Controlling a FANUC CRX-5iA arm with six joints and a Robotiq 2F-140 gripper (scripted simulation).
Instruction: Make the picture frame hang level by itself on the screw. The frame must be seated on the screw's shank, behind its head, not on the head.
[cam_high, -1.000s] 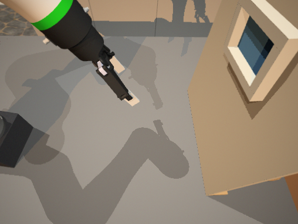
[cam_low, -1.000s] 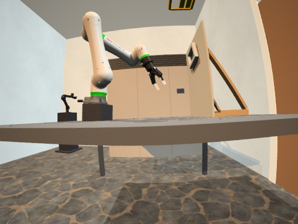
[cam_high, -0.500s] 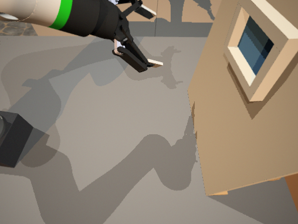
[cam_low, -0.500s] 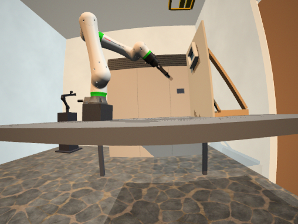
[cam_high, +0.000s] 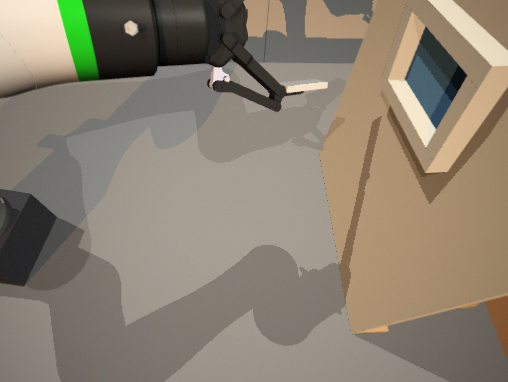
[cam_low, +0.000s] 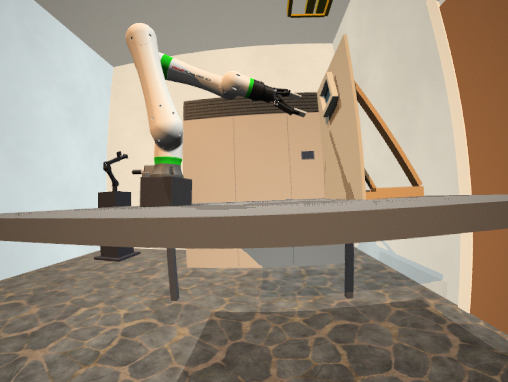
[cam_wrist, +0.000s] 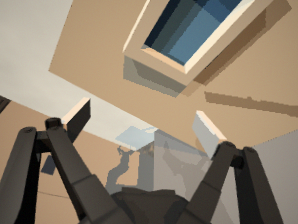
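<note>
Right now my hand is 120 mm short of the picture frame and 90 mm to the left of it. From my hand the other things lie so: tan wall board (140 mm ahead, 80 mm to the right, 170 mm below).
</note>
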